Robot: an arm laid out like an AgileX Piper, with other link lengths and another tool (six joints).
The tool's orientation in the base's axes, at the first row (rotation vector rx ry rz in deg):
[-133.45, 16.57, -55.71]
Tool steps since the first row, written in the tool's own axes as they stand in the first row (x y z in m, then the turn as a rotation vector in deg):
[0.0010, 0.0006, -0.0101, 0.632, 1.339, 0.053]
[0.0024, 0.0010, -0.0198, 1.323, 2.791, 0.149]
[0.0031, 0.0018, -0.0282, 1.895, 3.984, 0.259]
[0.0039, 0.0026, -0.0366, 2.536, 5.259, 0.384]
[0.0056, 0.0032, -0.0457, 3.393, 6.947, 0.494]
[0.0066, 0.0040, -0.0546, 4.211, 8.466, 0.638]
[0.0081, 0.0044, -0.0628, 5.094, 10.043, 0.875]
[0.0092, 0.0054, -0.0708, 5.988, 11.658, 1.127]
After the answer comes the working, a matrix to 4 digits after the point.
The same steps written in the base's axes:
[-0.0064, -0.0053, 0.0058, 0.520, -1.307, -0.466]
[-0.0122, -0.0105, 0.0118, 1.116, -2.709, -0.990]
[-0.0176, -0.0151, 0.0164, 1.630, -3.849, -1.436]
[-0.0230, -0.0197, 0.0211, 2.206, -5.076, -1.899]
[-0.0281, -0.0249, 0.0268, 2.935, -6.729, -2.476]
[-0.0337, -0.0299, 0.0318, 3.656, -8.215, -2.993]
[-0.0384, -0.0344, 0.0370, 4.490, -9.734, -3.560]
[-0.0432, -0.0392, 0.0415, 5.343, -11.280, -4.152]

The tool's axes in the first row as the columns of a matrix, in the base's axes (rounded; the answer above uses it unrounded):
[0.7091, 0.0260, 0.7047]
[-0.4069, -0.8011, 0.4390]
[0.5759, -0.5980, -0.5574]

